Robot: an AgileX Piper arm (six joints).
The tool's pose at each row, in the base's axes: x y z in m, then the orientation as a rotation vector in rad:
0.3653, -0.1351, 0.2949, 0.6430, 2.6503, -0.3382
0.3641, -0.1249, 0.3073, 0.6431, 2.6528, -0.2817
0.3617, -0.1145, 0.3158, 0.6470, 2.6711, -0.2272
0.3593, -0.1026, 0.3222, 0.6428, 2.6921, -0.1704
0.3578, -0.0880, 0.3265, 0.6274, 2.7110, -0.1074
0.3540, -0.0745, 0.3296, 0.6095, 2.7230, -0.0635
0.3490, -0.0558, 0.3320, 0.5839, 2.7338, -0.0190
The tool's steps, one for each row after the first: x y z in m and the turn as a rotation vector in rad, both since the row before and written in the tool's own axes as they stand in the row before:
-0.0003, 0.0065, -0.0147, -0.0392, 0.0064, 0.0080
0.0025, 0.0071, -0.0114, -0.0348, 0.0231, 0.0061
0.0043, 0.0089, -0.0095, -0.0370, 0.0247, 0.0003
0.0056, 0.0122, -0.0074, -0.0429, 0.0218, -0.0059
0.0076, 0.0105, -0.0062, -0.0310, 0.0133, -0.0087
0.0110, 0.0149, -0.0061, -0.0326, 0.0115, -0.0136

